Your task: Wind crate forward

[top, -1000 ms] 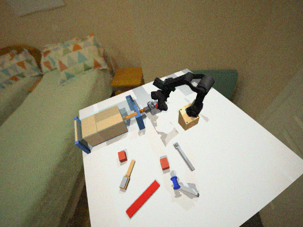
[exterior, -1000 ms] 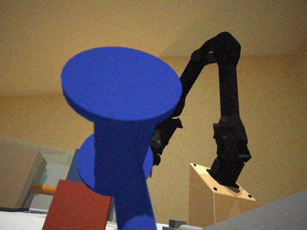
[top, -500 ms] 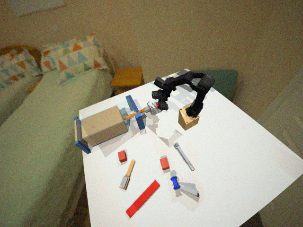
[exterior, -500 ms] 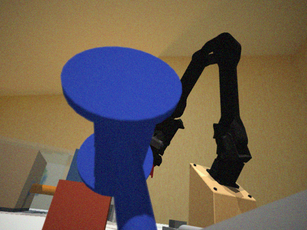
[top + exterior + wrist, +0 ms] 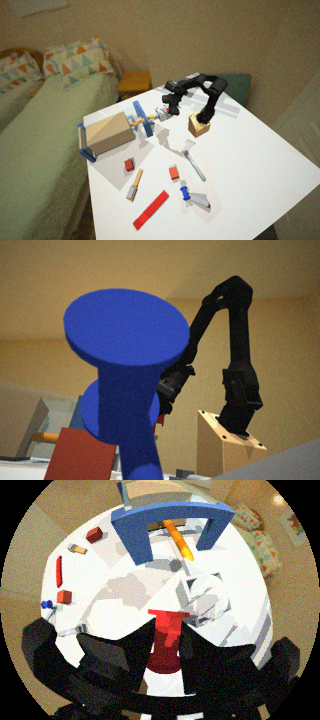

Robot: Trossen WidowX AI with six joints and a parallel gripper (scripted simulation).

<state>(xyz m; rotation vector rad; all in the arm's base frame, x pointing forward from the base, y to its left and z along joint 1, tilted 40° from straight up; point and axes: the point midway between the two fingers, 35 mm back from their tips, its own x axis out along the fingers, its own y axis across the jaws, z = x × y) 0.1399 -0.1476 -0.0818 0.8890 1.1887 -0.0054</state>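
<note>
Now: the grey winch 1 cm behind my gripper tip, 10 cm to the right of it and 10 cm below it. The rest, counted from my gripper tip: winch drum: 1 cm ahead, 9 cm to the right, 10 cm below; then grey crank arm: 1 cm behind, 3 cm to the right, 3 cm below; then red grip: 1 cm behind, 1 cm to the left.
</note>
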